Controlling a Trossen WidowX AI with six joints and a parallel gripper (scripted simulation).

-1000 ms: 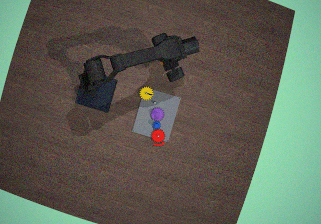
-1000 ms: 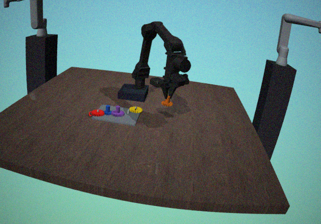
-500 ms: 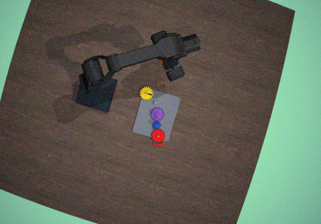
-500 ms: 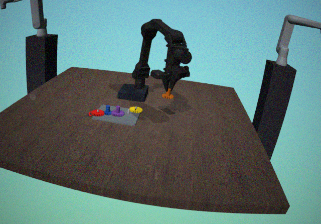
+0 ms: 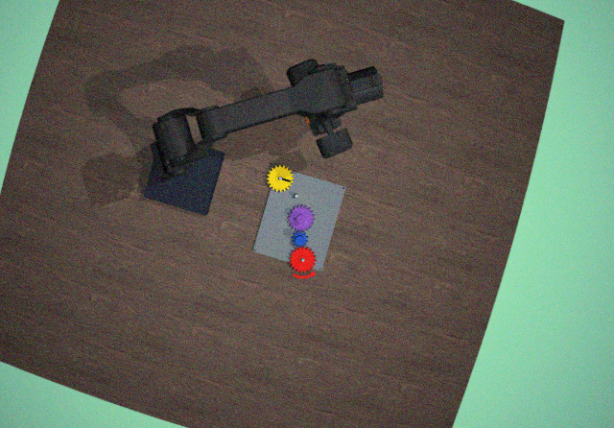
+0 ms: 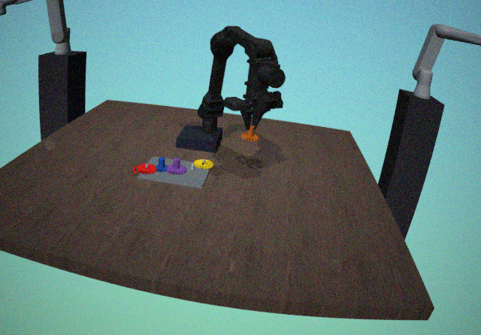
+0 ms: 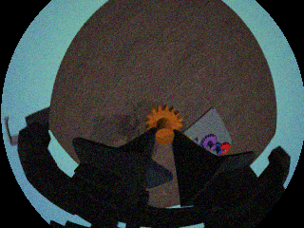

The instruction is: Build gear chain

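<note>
The purple gear lies 22 cm to the right of my gripper tip, 14 cm below it and 4 cm ahead of it. From my gripper tip the other things lie so: yellow gear (15 cm below, 14 cm to the right, 4 cm behind); then blue gear (27 cm to the right, 14 cm below, 5 cm ahead); then orange gear (1 cm below).
</note>
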